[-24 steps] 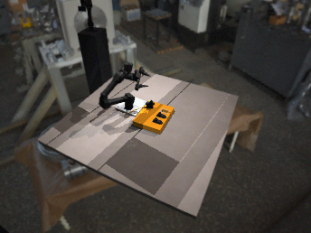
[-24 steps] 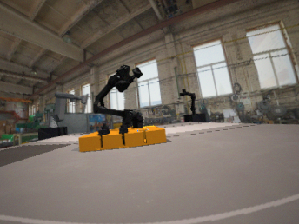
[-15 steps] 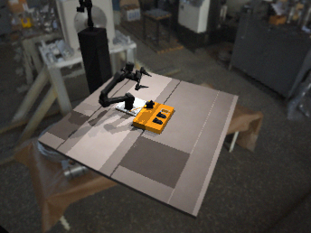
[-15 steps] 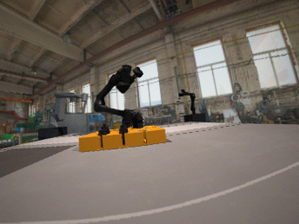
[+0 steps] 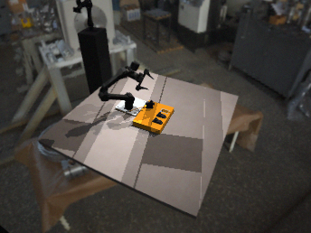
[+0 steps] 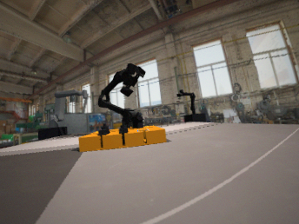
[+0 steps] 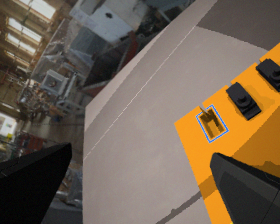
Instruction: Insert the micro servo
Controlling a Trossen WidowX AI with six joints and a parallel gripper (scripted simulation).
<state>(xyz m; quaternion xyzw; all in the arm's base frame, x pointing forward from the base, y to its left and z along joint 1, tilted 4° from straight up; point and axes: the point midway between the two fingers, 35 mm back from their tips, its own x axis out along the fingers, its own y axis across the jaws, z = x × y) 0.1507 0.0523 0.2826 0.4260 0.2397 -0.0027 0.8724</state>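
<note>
The orange deck is 25 cm below my gripper tip, 8 cm to the right of it and 1 cm ahead of it.
</note>
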